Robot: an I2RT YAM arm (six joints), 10 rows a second.
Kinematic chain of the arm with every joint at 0, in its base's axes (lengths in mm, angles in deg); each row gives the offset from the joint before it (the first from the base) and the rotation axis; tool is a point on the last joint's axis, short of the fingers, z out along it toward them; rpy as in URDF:
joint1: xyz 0 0 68 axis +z
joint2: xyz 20 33.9 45.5 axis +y
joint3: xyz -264 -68.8 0 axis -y
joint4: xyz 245 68.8 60 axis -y
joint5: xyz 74 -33.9 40.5 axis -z
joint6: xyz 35.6 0 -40.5 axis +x
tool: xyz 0 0 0 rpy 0 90 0
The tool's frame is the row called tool.
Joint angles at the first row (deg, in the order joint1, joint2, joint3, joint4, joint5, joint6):
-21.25 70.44 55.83 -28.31 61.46 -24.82
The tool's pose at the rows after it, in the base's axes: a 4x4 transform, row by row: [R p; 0 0 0 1], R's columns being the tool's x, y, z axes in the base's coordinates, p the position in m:
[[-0.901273 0.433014 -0.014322 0.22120], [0.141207 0.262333 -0.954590 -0.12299], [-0.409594 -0.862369 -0.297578 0.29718], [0 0 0 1]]
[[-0.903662 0.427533 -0.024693 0.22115], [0.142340 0.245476 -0.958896 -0.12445], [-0.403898 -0.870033 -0.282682 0.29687], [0 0 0 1]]
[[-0.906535 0.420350 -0.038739 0.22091], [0.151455 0.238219 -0.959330 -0.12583], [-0.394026 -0.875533 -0.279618 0.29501], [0 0 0 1]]
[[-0.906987 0.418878 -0.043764 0.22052], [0.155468 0.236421 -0.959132 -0.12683], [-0.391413 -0.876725 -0.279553 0.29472], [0 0 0 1]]
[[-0.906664 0.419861 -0.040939 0.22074], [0.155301 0.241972 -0.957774 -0.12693], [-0.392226 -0.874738 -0.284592 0.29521], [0 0 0 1]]
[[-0.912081 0.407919 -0.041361 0.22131], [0.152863 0.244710 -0.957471 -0.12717], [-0.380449 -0.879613 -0.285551 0.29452], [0 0 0 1]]
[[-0.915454 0.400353 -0.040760 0.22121], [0.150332 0.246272 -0.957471 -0.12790], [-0.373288 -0.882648 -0.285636 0.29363], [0 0 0 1]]
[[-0.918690 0.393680 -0.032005 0.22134], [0.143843 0.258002 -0.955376 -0.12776], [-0.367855 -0.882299 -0.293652 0.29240], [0 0 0 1]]
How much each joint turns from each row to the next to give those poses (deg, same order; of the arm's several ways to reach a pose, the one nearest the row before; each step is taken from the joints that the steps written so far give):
-0.62 -0.17 -0.61 2.36 1.57 -2.01
-0.26 -0.02 -0.46 1.56 0.81 -1.41
-0.28 0.26 -0.18 0.05 0.53 -0.15
-0.24 0.07 -0.01 -0.01 0.05 -0.09
-0.02 0.08 0.27 -0.48 -0.32 0.31
-0.01 0.18 0.00 0.04 -0.02 -0.63
-0.17 0.00 -0.26 0.53 -0.16 -0.76
0.00 0.00 -0.18 0.00 -0.69 -0.29

